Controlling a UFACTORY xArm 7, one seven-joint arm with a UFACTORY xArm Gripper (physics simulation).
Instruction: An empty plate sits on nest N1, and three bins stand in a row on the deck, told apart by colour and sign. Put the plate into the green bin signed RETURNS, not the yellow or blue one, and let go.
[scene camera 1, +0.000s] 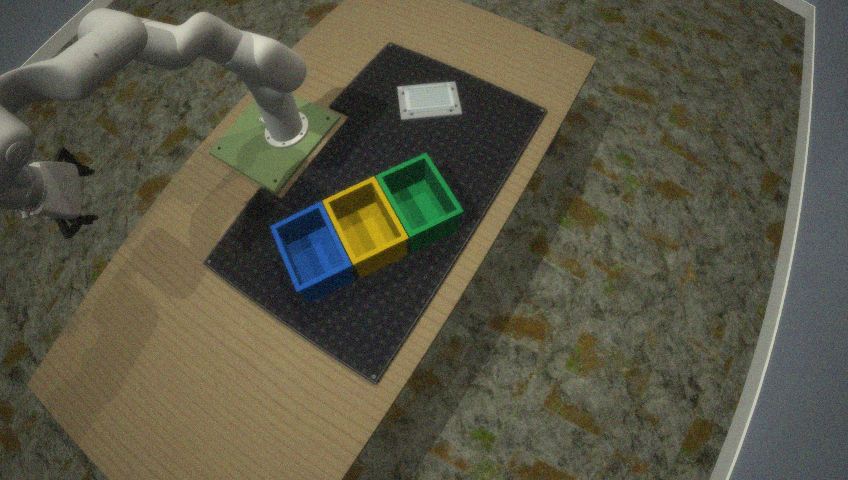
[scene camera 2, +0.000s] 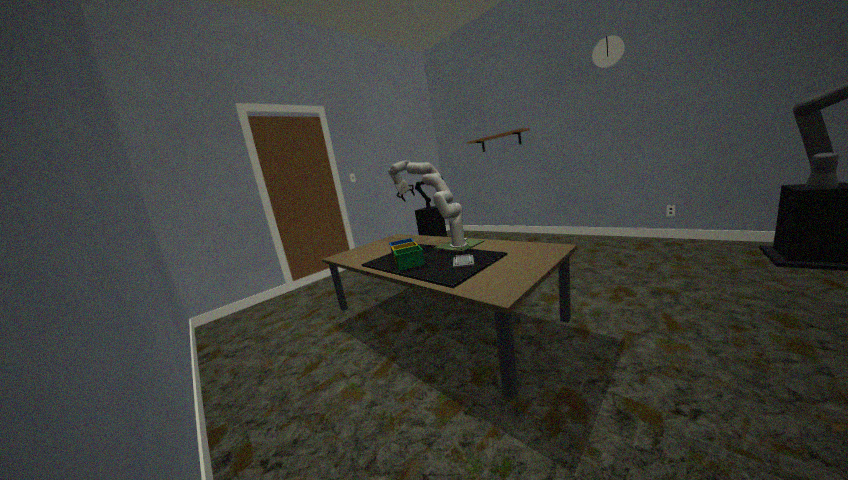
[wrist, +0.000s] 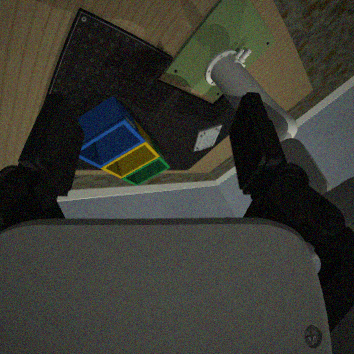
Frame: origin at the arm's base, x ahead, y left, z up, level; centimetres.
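Seen in the pictures: gripper, fingertip midpoint: (scene camera 1: 91, 195) (scene camera 2: 409, 198) (wrist: 154, 111); arm's base at its link origin: (scene camera 1: 286, 130) (scene camera 2: 458, 245) (wrist: 221, 66).
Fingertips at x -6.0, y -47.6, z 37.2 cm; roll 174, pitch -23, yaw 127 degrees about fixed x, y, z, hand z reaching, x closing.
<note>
Offsets run from my fingertips to a thing's top centre. Level surfaces: height alone.
The pale plate {dy +72.1, dx +37.2, dz -34.4 cm} (scene camera 1: 429, 99) (scene camera 2: 463, 260) (wrist: 208, 138) sits on a light nest {dy +72.1, dx +37.2, dz -34.8 cm} (scene camera 1: 431, 115) on the dark deck. The green bin (scene camera 1: 423, 201) (scene camera 2: 408, 257) (wrist: 147, 171) is the end bin nearest the plate. The yellow bin (scene camera 1: 370, 227) (wrist: 131, 159) is in the middle and the blue bin (scene camera 1: 318, 255) (wrist: 112, 142) at the far end. All three look empty in the first scene view; their signs are not readable. My gripper (scene camera 1: 93, 195) (scene camera 2: 407, 196) (wrist: 154, 111) is open and empty, raised high and away from the plate and bins.
The dark deck mat {dz -37.0 cm} (scene camera 1: 333, 321) (scene camera 2: 450, 274) (wrist: 105, 60) lies on the wooden table {dz -38.3 cm} (scene camera 1: 178, 356) (scene camera 2: 523, 261). The arm stands on a green base plate (scene camera 1: 238, 148) (wrist: 240, 25) beside the mat. Another robot arm on a black stand (scene camera 2: 809, 220) is at the far right of the second scene view.
</note>
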